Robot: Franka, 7 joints.
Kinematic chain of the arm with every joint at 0, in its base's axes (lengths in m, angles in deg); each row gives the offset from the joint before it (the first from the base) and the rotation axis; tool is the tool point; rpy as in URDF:
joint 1: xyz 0 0 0.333 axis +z
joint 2: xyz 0 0 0 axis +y
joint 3: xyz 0 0 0.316 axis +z
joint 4: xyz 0.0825 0 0 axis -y
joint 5: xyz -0.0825 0 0.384 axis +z
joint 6: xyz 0 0 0 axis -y
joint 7: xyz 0.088 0 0 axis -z
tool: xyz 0 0 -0.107 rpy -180 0 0
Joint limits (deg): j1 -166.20..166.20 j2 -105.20..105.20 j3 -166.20..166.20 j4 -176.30..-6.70 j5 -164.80..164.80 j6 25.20..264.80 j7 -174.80..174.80
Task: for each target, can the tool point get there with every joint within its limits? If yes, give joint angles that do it. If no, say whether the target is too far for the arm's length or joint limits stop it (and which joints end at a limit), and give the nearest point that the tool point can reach.
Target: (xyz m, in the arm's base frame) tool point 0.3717 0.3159 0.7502
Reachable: yes | joints 31.98 -19.48 2.40 -108.11 -92.69 160.07 116.36
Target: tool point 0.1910 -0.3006 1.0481
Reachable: yes | joints -11.40 9.51 -58.67 -51.67 11.64 213.27 -45.01
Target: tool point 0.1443 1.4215 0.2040
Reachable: no: too far | nearest point 0.0863 0.8500 0.2559 | short by 0.577 m
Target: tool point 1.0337 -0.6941 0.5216
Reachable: no: too far | nearest point 0.7042 -0.4728 0.4615 | short by 0.401 m
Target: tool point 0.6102 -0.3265 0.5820
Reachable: yes | joints 16.44 87.40 -126.41 -80.69 -73.70 193.54 74.72
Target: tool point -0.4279 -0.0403 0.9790
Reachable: yes | joints -110.85 52.77 -130.86 -75.63 -111.59 117.79 5.45
